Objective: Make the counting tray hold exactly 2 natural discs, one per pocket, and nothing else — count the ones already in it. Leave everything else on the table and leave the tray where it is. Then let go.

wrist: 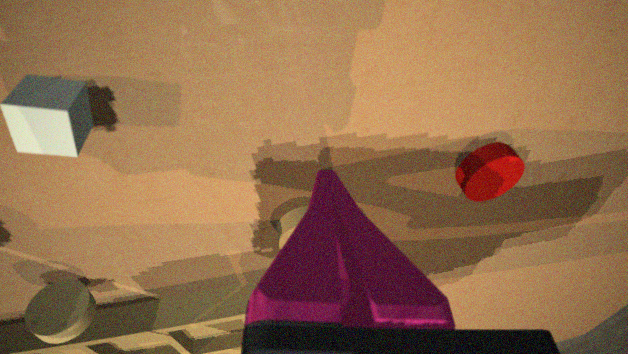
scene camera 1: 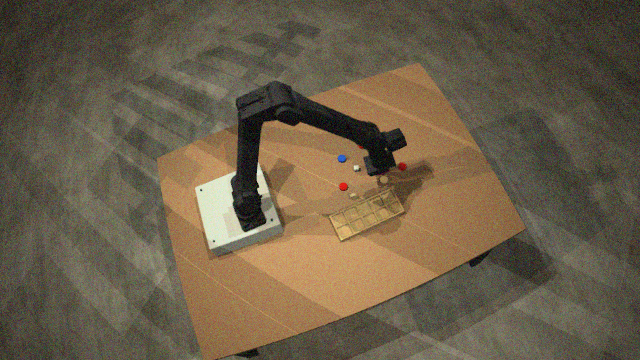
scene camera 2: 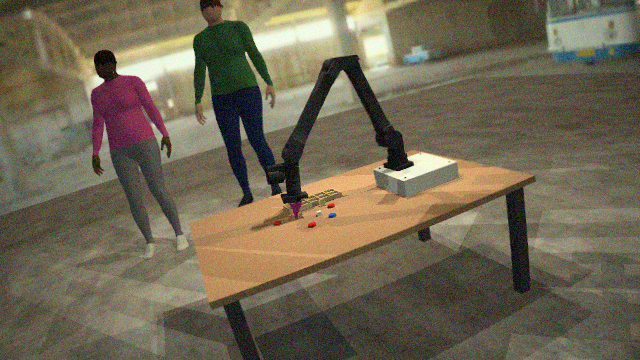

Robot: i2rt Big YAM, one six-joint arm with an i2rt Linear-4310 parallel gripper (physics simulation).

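Observation:
The tan counting tray point(scene camera 1: 372, 227) point(scene camera 2: 320, 201) point(wrist: 210, 322) lies on the table; its pockets are too dim to tell surely whether any holds a disc. One natural disc point(scene camera 1: 383, 179) point(wrist: 289, 225) lies on the table near the tray's far-right end, partly hidden behind the fingers in the wrist view. Another natural disc point(scene camera 1: 353, 195) point(wrist: 60, 312) lies close beside the tray's long side, more to the left. My gripper point(scene camera 2: 296, 217) point(wrist: 324, 180) is shut and empty, pointing down just beyond the first disc; its fingertips are hidden in scene camera 1.
Red discs point(scene camera 1: 343, 186) point(scene camera 1: 402, 166) point(scene camera 1: 361, 146) lie around the gripper; one red disc point(wrist: 490, 172) is right of the fingers in the wrist view. A blue disc point(scene camera 1: 342, 158) point(scene camera 2: 332, 215) and a white cube point(scene camera 1: 356, 168) point(scene camera 2: 319, 213) point(wrist: 47, 120) lie toward the arm's base.

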